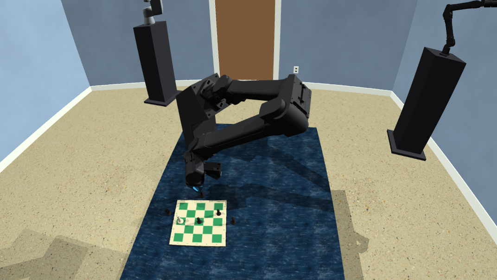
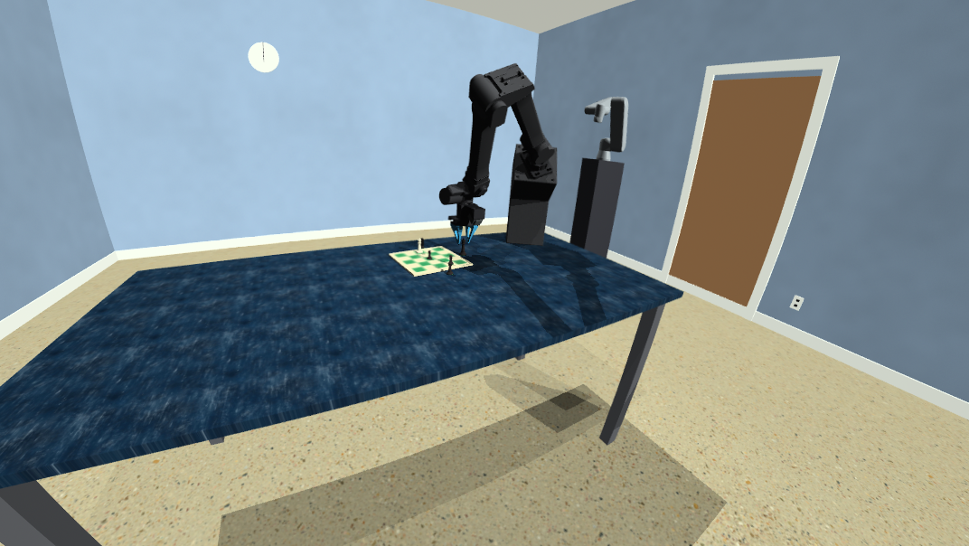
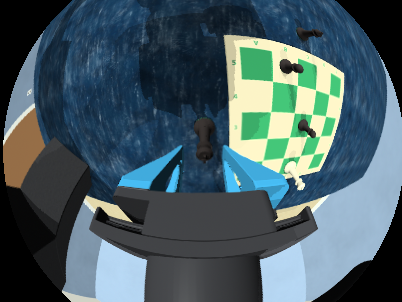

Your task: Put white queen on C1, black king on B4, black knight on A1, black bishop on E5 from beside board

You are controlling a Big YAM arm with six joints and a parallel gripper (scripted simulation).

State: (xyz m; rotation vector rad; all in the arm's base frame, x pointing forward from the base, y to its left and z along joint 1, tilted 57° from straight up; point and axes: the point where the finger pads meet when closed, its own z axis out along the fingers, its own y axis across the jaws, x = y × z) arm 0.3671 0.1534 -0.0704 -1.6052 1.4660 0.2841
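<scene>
My gripper is now 2 cm above the black king. From my hand the other things lie so: white queen: 16 cm ahead, 1 cm to the right, 2 cm below; then cream board: 13 cm ahead, 6 cm to the left, 5 cm below.
</scene>
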